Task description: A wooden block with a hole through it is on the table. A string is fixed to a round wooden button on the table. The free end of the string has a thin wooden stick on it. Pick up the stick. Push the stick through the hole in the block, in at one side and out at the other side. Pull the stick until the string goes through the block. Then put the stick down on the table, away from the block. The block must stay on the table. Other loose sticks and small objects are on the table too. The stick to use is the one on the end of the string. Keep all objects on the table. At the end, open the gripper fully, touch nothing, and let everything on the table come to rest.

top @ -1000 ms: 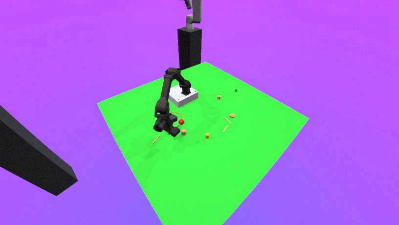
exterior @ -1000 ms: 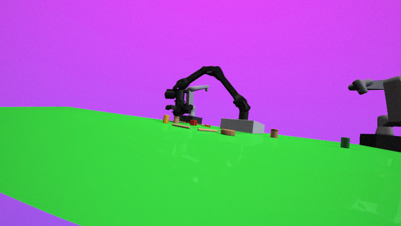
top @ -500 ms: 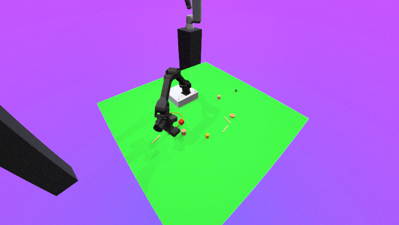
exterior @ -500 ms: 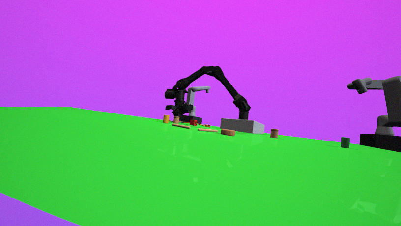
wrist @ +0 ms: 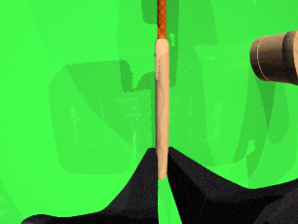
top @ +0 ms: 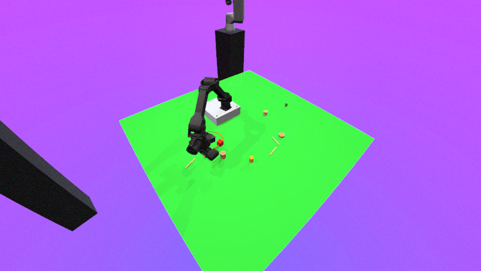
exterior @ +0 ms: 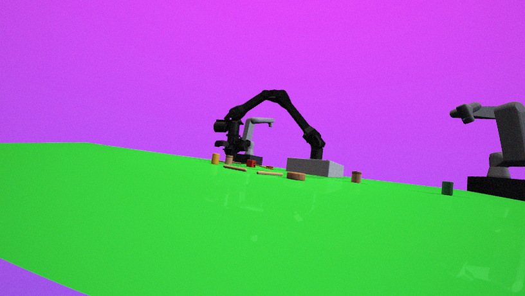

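Now: the thin wooden stick 4 cm to the left of my gripper tip and 1 cm above it. From my gripper tip the other things lie so: round wooden button (17 cm behind, 11 cm to the left, 1 cm above); then red block (12 cm to the left, 2 cm above, 1 cm behind); then tan cylinder (8 cm ahead, 7 cm to the left, 2 cm above).
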